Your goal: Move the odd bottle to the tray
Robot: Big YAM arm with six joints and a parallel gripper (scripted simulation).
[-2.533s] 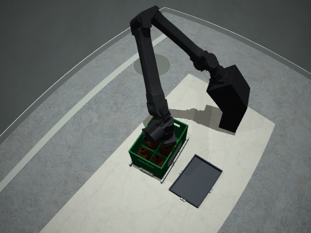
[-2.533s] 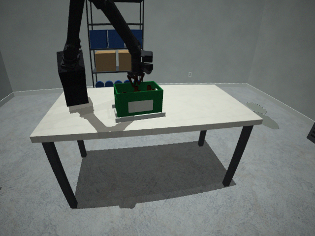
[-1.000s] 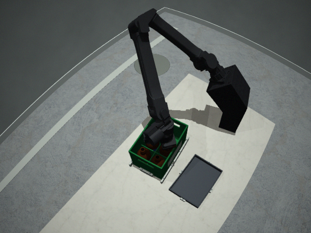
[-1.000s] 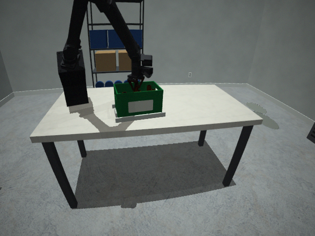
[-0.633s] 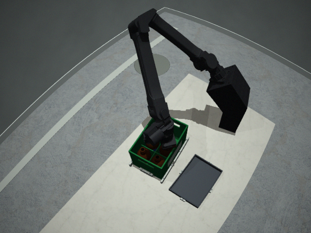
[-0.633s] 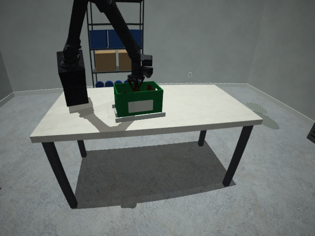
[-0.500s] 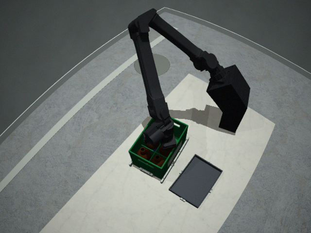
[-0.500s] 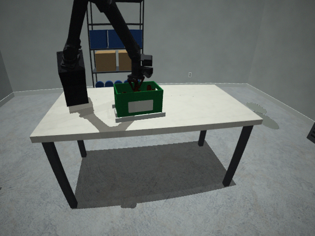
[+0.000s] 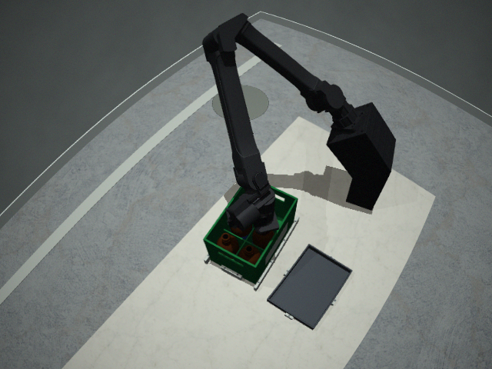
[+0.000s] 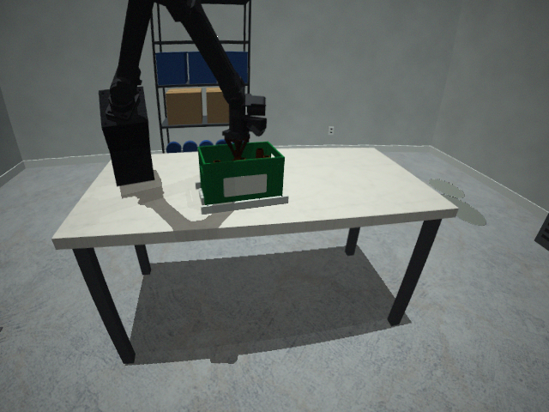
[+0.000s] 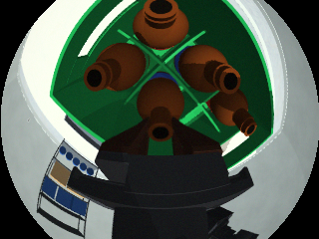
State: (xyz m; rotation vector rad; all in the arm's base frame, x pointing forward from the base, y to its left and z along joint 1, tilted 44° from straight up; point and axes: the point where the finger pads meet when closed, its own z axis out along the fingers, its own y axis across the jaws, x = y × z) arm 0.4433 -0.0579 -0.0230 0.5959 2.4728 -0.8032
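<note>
Now: hand 10 mm short of the crate, 40 mm to the left of it and 70 mm above it. Round my hand: tray: 10 mm ahead, 220 mm to the left, 140 mm below.
</note>
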